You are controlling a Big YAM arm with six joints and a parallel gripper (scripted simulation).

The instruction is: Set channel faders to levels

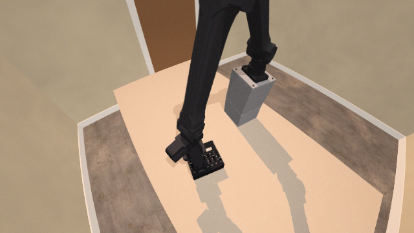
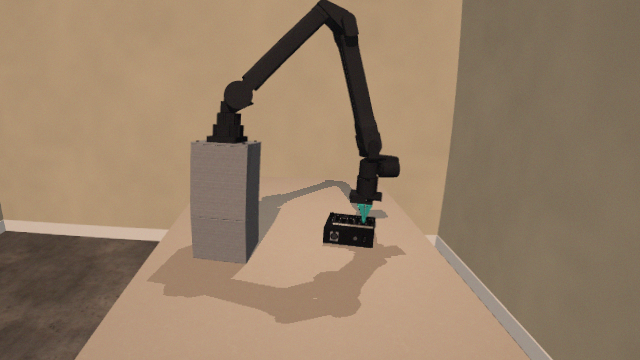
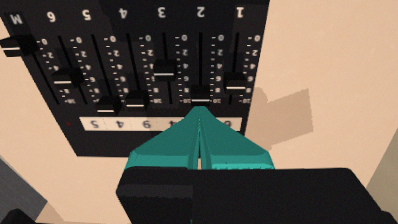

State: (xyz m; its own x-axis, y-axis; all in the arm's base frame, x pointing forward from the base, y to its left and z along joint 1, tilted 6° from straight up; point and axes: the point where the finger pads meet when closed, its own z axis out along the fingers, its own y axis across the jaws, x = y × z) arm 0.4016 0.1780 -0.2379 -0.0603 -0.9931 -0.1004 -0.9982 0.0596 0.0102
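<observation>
The channel 1 fader cap lies 2 cm to the left of my hand, 2 cm ahead of it and 1 cm below it. Also, from my hand: channel 4 fader cap 4 cm behind, 1 cm to the left, 1 cm below; channel 3 fader cap 3 cm to the left, 2 cm behind, 1 cm below; channel 2 fader cap 1 cm to the left, 1 cm below.
</observation>
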